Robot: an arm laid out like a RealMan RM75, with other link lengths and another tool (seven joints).
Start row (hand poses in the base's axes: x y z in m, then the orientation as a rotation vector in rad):
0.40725, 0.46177, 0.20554, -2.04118, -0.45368, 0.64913
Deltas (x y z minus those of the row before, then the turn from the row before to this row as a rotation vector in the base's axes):
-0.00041, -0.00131, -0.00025, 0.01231, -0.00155, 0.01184
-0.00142, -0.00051, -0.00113, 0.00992, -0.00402, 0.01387
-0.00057, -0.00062, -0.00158, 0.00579, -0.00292, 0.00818
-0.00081, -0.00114, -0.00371, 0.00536, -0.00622, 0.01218
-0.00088, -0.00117, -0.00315, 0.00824, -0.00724, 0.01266
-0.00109, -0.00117, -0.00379, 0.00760, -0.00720, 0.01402
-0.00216, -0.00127, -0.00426, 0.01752, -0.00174, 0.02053
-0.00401, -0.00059, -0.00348, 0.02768, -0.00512, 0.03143
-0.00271, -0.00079, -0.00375, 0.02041, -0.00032, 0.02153
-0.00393, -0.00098, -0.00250, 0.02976, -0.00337, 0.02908
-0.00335, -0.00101, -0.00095, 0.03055, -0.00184, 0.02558
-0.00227, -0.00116, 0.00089, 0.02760, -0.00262, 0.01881
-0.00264, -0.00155, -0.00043, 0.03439, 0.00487, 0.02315
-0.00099, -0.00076, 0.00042, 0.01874, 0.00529, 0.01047
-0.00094, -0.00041, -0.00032, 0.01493, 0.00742, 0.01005
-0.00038, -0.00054, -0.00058, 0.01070, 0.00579, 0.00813
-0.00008, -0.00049, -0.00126, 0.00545, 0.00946, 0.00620
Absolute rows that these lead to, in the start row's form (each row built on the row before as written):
0.40684, 0.46046, 0.20529, -2.02890, -0.46991, 0.65043
0.40542, 0.45995, 0.20416, -2.01956, -0.48907, 0.65133
0.40485, 0.45933, 0.20258, -2.01429, -0.50065, 0.65133
0.40404, 0.45819, 0.19887, -2.01021, -0.51821, 0.65067
0.40316, 0.45702, 0.19572, -2.00370, -0.53751, 0.64819
0.40207, 0.45585, 0.19193, -1.99745, -0.55800, 0.64679
0.39991, 0.45458, 0.18767, -1.97840, -0.58403, 0.65063
0.39590, 0.45399, 0.18419, -1.94907, -0.62520, 0.65361
0.39319, 0.45320, 0.18044, -1.92595, -0.65148, 0.65787
0.38926, 0.45222, 0.17794, -1.89363, -0.68890, 0.65974
0.38591, 0.45121, 0.17699, -1.86032, -0.72160, 0.66020
0.38364, 0.45005, 0.17788, -1.83148, -0.74721, 0.65686
0.38100, 0.44850, 0.17745, -1.79170, -0.77304, 0.65940
0.38001, 0.44774, 0.17787, -1.76934, -0.78312, 0.66151
0.37907, 0.44733, 0.17755, -1.74954, -0.79047, 0.66695
0.37869, 0.44679, 0.17697, -1.73484, -0.79621, 0.67181
0.37861, 0.44630, 0.17571, -1.72374, -0.79650, 0.68098

